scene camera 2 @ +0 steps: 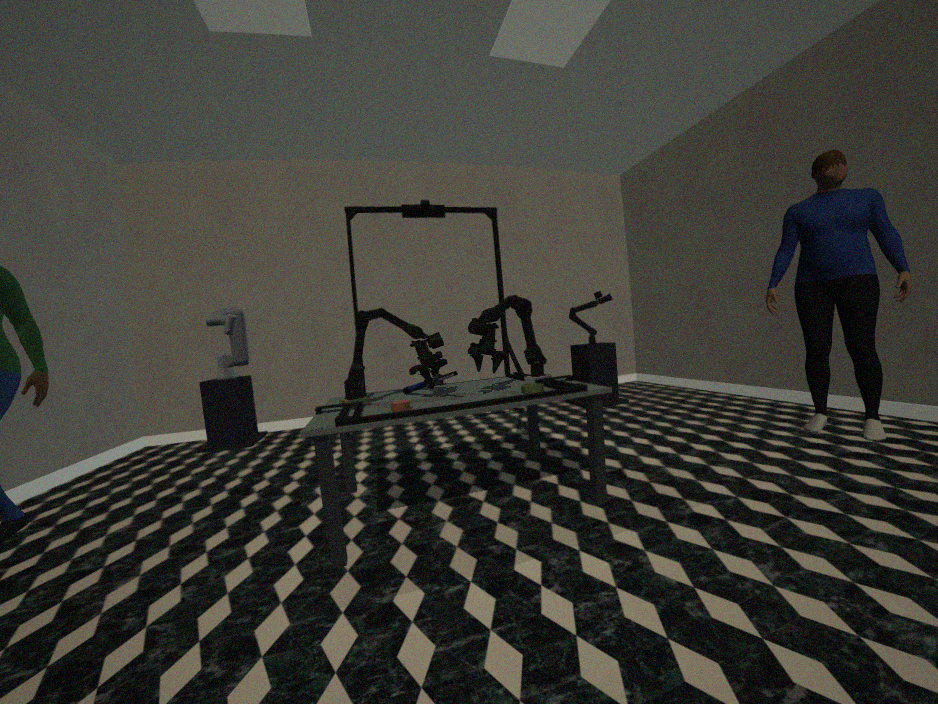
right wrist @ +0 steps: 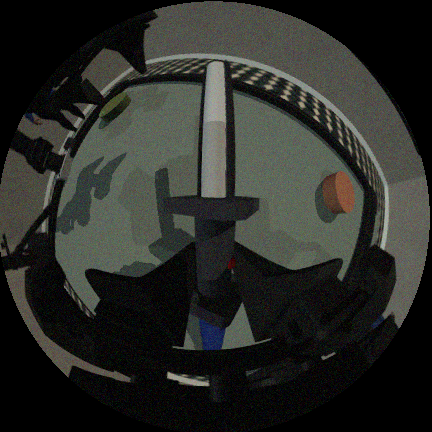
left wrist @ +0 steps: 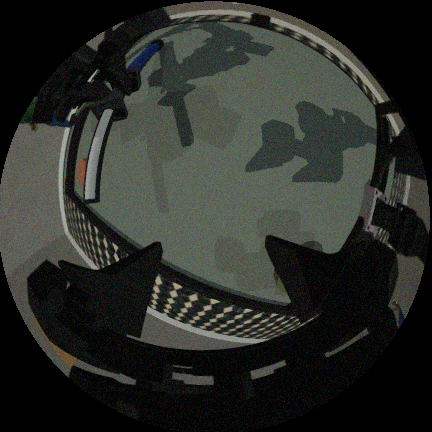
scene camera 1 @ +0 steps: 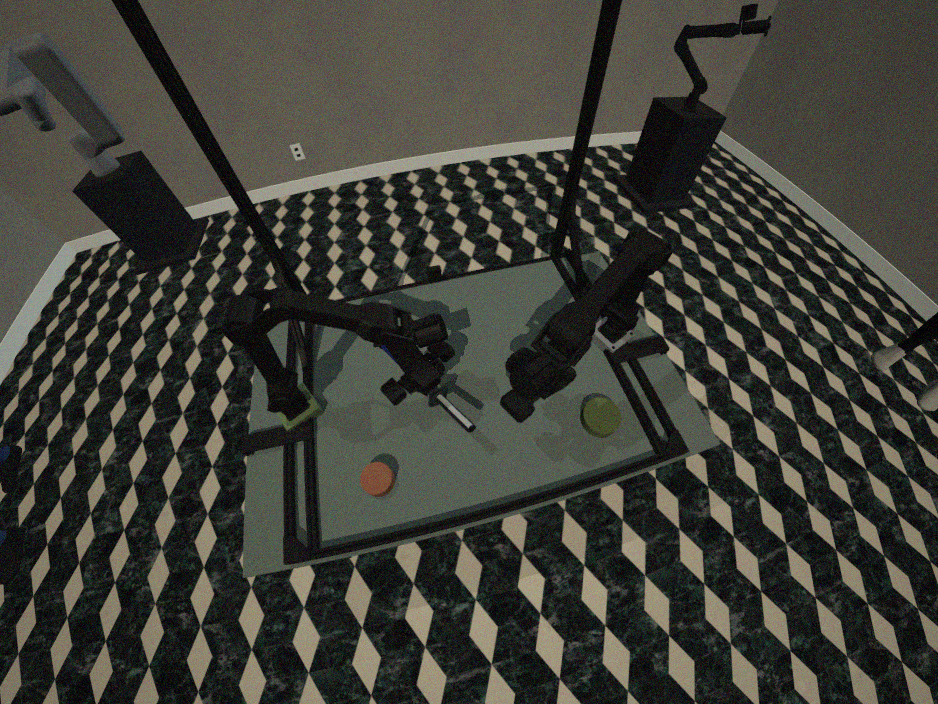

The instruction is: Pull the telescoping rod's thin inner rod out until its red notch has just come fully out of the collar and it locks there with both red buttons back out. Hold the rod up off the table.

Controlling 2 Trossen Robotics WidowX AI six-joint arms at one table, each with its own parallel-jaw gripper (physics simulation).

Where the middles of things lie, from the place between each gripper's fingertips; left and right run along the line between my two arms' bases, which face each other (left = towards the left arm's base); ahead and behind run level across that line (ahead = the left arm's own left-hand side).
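From my left hand, the inner rod [right wrist: 216, 139] is 3 cm below, 16 cm behind and 23 cm to the right. Counting from that same left hand, you'd find the telescoping rod [right wrist: 215, 299] 4 cm below, 17 cm behind and 24 cm to the right, and the orange disc [scene camera 1: 377, 479] 9 cm below, 38 cm to the right and 5 cm ahead.
As for my right hand, the inner rod is 1 cm above it, 4 cm behind it and 2 cm to the right of it. The orange disc is 5 cm below my right hand, 17 cm ahead of it and 17 cm to the right, while the telescoping rod is 5 cm behind that hand and 3 cm to the right of it.
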